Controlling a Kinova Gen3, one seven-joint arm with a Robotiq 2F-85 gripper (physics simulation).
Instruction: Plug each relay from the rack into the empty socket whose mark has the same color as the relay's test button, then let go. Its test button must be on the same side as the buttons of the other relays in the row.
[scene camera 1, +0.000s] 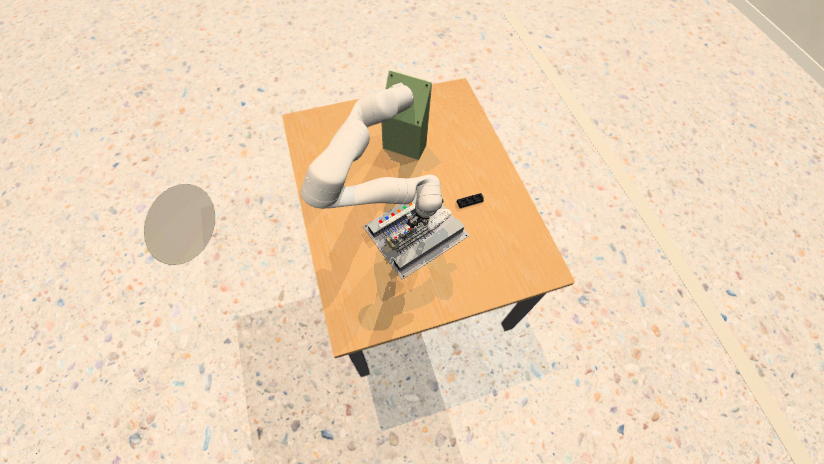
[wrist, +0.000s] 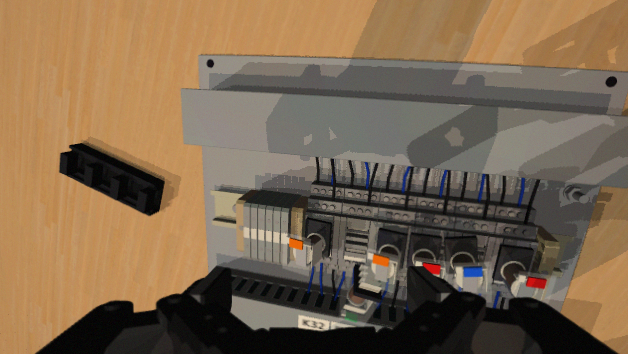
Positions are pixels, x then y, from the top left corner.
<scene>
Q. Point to a grey panel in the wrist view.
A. At 563, 89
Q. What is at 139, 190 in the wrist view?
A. A black relay rack.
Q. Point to a grey panel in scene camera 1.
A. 380, 240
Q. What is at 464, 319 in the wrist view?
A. My gripper.
</scene>
